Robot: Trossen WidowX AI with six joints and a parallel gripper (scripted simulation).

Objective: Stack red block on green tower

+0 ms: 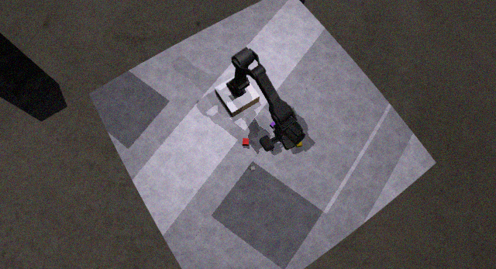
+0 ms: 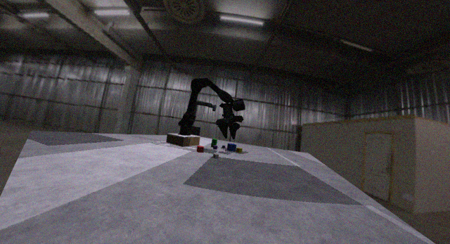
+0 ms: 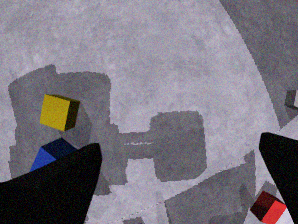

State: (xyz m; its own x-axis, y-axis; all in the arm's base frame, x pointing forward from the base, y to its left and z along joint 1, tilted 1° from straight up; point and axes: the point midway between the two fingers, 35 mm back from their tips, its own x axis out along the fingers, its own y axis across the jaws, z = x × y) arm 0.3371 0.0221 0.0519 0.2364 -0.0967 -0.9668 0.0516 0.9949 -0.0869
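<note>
Right now the red block is 110 mm to the right of my gripper tip, 110 mm behind it and 70 mm below it. The rest, counted from my gripper tip: purple block: 120 mm behind, 70 mm below, 50 mm to the left; then yellow block: 100 mm to the left, 70 mm below, 20 mm ahead; then blue block: 100 mm to the left, 60 mm below, 30 mm behind.
</note>
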